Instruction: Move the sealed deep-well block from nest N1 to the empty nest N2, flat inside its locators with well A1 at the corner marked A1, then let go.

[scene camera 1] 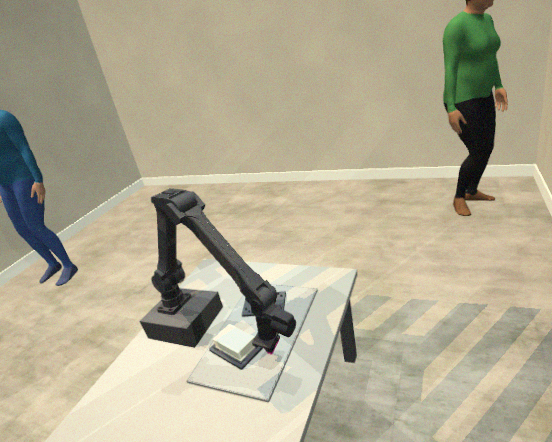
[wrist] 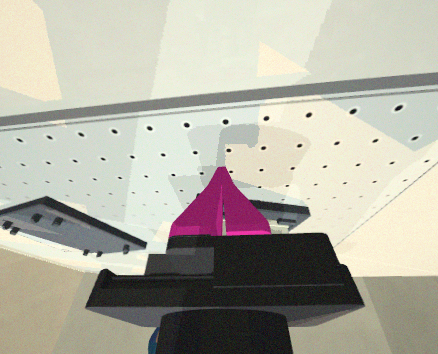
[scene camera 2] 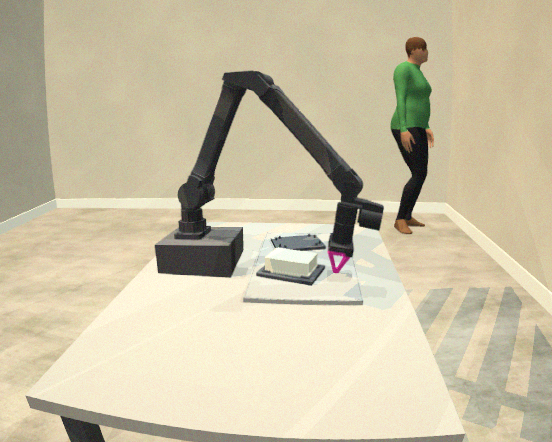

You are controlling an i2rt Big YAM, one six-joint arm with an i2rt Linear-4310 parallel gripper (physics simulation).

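Where they show: gripper, fingertip midpoint: (scene camera 1: 270, 353) (wrist: 222, 172) (scene camera 2: 335, 272); arm's base, origin of the base link: (scene camera 1: 174, 304) (scene camera 2: 193, 234).
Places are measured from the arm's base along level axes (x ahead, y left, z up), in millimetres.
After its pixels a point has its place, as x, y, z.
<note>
The sealed deep-well block (scene camera 1: 234, 341) {329, -95, -19} (scene camera 2: 290, 263) {318, -124, -26} is pale cream and sits on a dark nest (scene camera 1: 226, 358) {309, -137, -63} (scene camera 2: 314, 278) {385, -133, -64} (wrist: 287, 206) {387, -135, -70}; it looks flat there. The other dark nest (scene camera 1: 247, 309) {265, 99, -61} (scene camera 2: 299, 243) {320, 133, -61} (wrist: 70, 226) {353, 128, -61}, farther back in the scene views, is empty, with small locators along its edges. Nest labels and the A1 marks are not readable. My gripper (scene camera 1: 271, 351) {442, -69, -73} (scene camera 2: 336, 271) {442, -69, -73} (wrist: 222, 172) {442, -69, -73} is shut and empty, its magenta fingertips touching. It points down above the board, to the right of the block and apart from it in scene camera 2. The fingers hide most of the block in the wrist view.
Both nests stand on a thin perforated board (scene camera 1: 225, 385) {356, -228, -73} (scene camera 2: 300, 295) {355, -219, -73} (wrist: 100, 145) {476, 18, -73} on the table (scene camera 1: 150, 395) {117, -333, -86} (scene camera 2: 225, 350) {224, -466, -86}. The arm's dark base box (scene camera 1: 172, 327) {79, -114, 4} (scene camera 2: 192, 260) {36, -117, -38} stands left of the board. A person in green (scene camera 1: 472, 60) (scene camera 2: 412, 95) stands beyond the table.
</note>
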